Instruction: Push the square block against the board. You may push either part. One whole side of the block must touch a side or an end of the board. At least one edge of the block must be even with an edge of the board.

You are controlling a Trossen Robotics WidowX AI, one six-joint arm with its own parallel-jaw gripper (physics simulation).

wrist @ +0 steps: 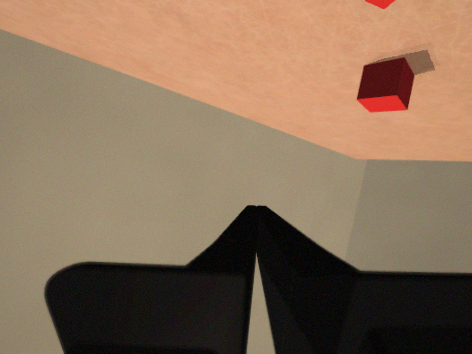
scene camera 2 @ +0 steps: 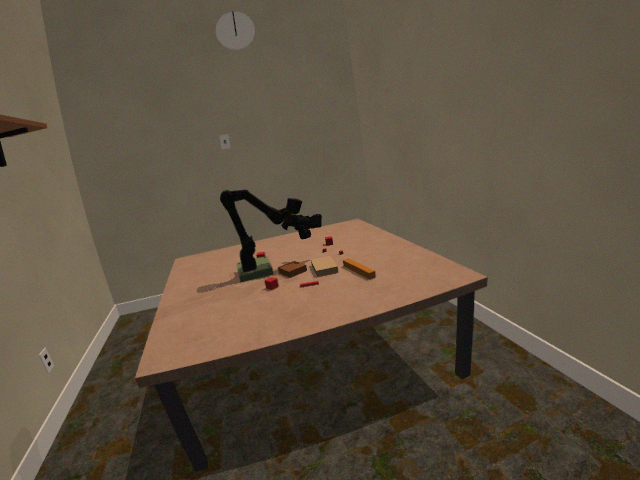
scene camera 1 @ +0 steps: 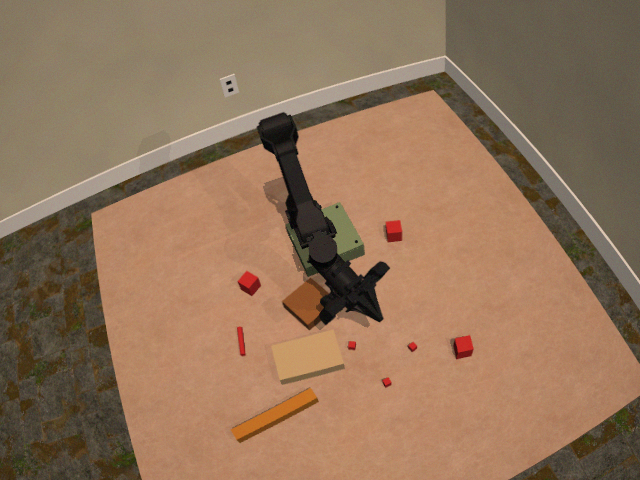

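Where they show: gripper, fingertip midpoint: (wrist: 255, 214) (scene camera 1: 381, 320); arm's base at its link origin: (scene camera 2: 249, 268).
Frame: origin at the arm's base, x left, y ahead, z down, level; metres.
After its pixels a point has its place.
The brown square block (scene camera 1: 305, 301) {x -0.088, y 0.192, z 0.010 m} (scene camera 2: 292, 268) {x -0.113, y 0.189, z 0.010 m} lies flat near the arm's green base, partly covered by the gripper in scene camera 1. The pale tan rectangular board (scene camera 1: 307, 356) {x -0.142, y 0.339, z 0.010 m} (scene camera 2: 324, 264) {x -0.163, y 0.330, z 0.010 m} lies flat beside it. The block is turned at an angle to the board. One corner points at the board's long side, with a narrow gap between them; no sides touch. My gripper (scene camera 1: 381, 318) {x 0.027, y 0.399, z -0.131 m} (wrist: 255, 214) {x 0.027, y 0.399, z -0.131 m} is shut and empty, raised well above the table, to the right of the block in scene camera 1. Neither block nor board shows in the wrist view.
An orange bar (scene camera 1: 275, 414) {x -0.269, y 0.453, z 0.011 m} (scene camera 2: 358, 268) {x -0.301, y 0.439, z 0.015 m} lies beyond the board. A red stick (scene camera 1: 241, 341) {x -0.278, y 0.222, z 0.028 m} (scene camera 2: 309, 284) {x -0.286, y 0.216, z 0.034 m} and a red cube (scene camera 1: 249, 282) {x -0.200, y 0.080, z 0.002 m} (scene camera 2: 271, 283) {x -0.226, y 0.066, z 0.011 m} lie left in scene camera 1. Small red cubes (scene camera 1: 351, 345) {x -0.033, y 0.350, z 0.026 m} (scene camera 1: 412, 346) {x 0.098, y 0.422, z 0.025 m} (scene camera 1: 386, 382) {x 0.000, y 0.481, z 0.025 m} and larger ones (scene camera 1: 463, 346) {x 0.202, y 0.493, z 0.002 m} (scene camera 1: 393, 230) {x 0.205, y 0.100, z 0.001 m} lie right.
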